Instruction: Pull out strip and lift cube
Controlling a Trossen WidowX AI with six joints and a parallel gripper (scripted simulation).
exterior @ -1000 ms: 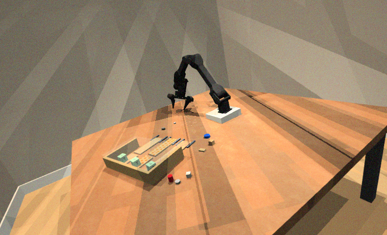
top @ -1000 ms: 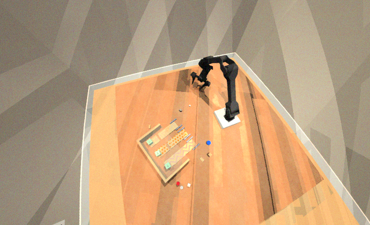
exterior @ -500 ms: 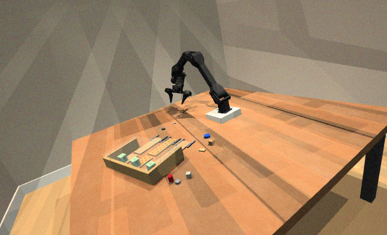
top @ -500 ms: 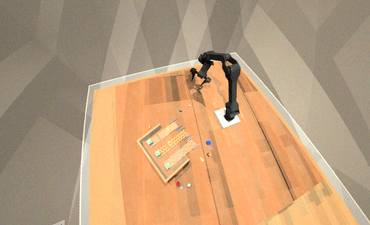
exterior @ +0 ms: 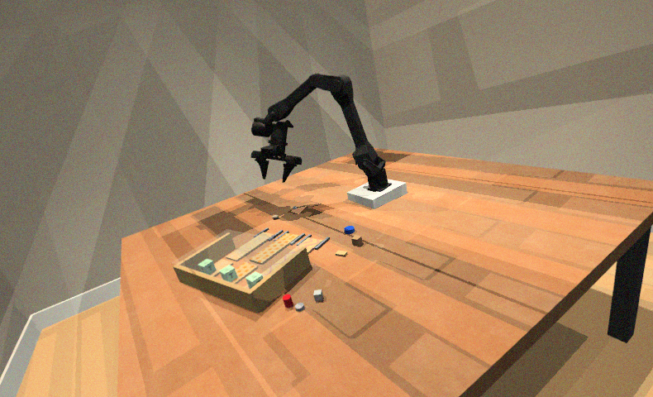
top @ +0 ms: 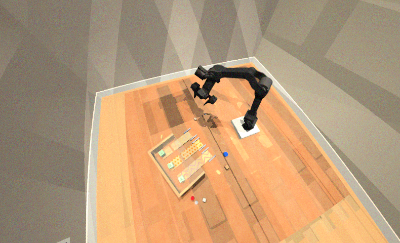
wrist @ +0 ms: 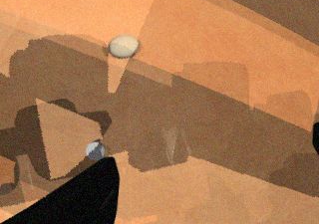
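My gripper tip is now 380 mm to the right of the blue disc, 110 mm above it and 20 mm short of it. The rest, counted from my gripper tip: red cylinder 490 mm to the left, 330 mm ahead, 110 mm below; then orange-dotted strip 240 mm to the left, 200 mm ahead, 110 mm below.
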